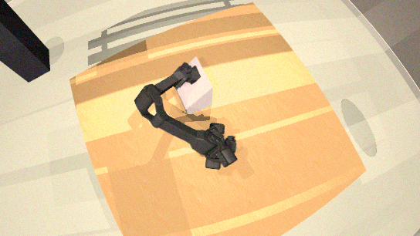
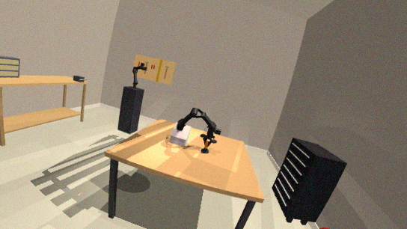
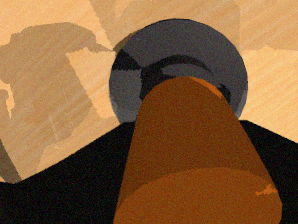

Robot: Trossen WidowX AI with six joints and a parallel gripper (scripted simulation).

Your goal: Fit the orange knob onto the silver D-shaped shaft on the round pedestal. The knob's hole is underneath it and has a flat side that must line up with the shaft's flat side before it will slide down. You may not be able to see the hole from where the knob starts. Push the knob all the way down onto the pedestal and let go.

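My gripper tip is now 30 mm below the orange knob. From my gripper tip the other things lie so: dark round pedestal: 40 mm below.
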